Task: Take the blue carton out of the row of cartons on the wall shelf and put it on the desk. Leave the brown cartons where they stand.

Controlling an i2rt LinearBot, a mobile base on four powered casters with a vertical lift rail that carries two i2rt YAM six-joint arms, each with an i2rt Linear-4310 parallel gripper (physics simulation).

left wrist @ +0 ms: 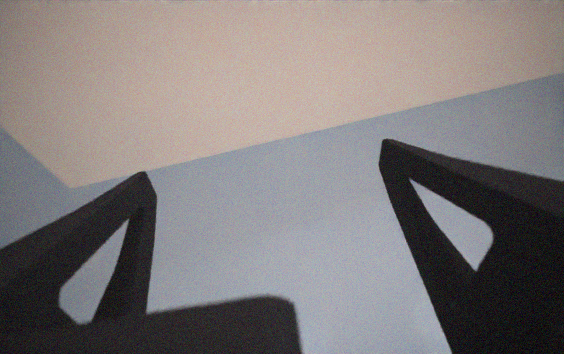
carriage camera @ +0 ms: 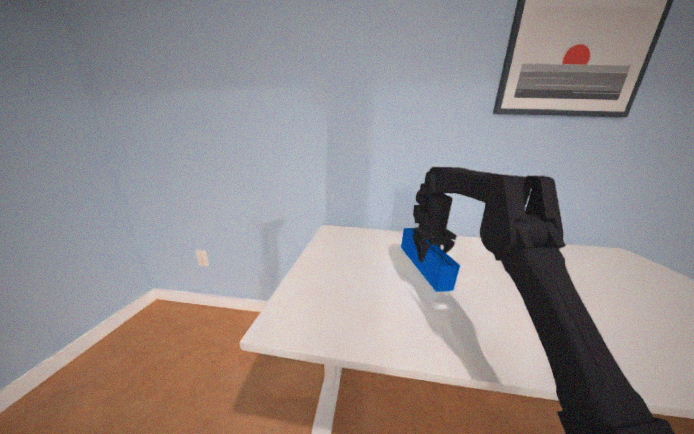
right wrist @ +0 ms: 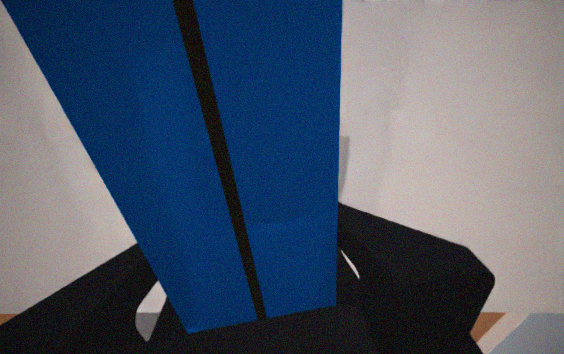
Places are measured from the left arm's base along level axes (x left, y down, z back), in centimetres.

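Pixels of known places: left gripper, fingertip midpoint: [left wrist: 267,167]; right gripper, fingertip midpoint: [carriage camera: 428,261].
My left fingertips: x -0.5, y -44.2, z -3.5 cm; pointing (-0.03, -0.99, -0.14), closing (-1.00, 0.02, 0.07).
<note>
Behind a point stands the place of what it marks.
The blue carton [carriage camera: 441,270] {x -60.0, y -11.8, z -36.5 cm} [right wrist: 280,150] {x -62.6, y -13.1, z -51.9 cm} is held lengthwise over the desk [carriage camera: 317,307] {x -28.1, y 2.9, z -41.0 cm} [right wrist: 450,110] {x -79.1, y 2.9, z -46.2 cm}, its long side slanting in the carriage camera. Its shadow falls on the desk apart from it, so it appears to be a little above the top. A dark stripe runs along its near face in the right wrist view. My right gripper [carriage camera: 432,252] {x -61.6, y -8.3, z -46.5 cm} [right wrist: 252,207] {x -61.6, y -8.3, z -46.5 cm} points down and is shut on the carton; its fingertips are hidden behind the carton in the right wrist view. My left gripper [left wrist: 267,167] {x -0.5, y -44.2, z -3.5 cm} is open, with no object between its fingers. The wall shelf and brown cartons do not show.
The desk's left end and front edge show in the carriage camera, above the brown floor [carriage camera: 179,368] {x 49.8, y 74.9, z -76.1 cm}. A light blue wall [carriage camera: 204,153] {x 39.7, y -34.2, z -120.9 cm} stands behind the desk, with a framed picture [carriage camera: 573,80] {x -133.1, y -69.7, z -86.0 cm} at the upper right. The ceiling [left wrist: 250,65] {x -6.1, y -168.8, z -64.1 cm} shows in the left wrist view.
</note>
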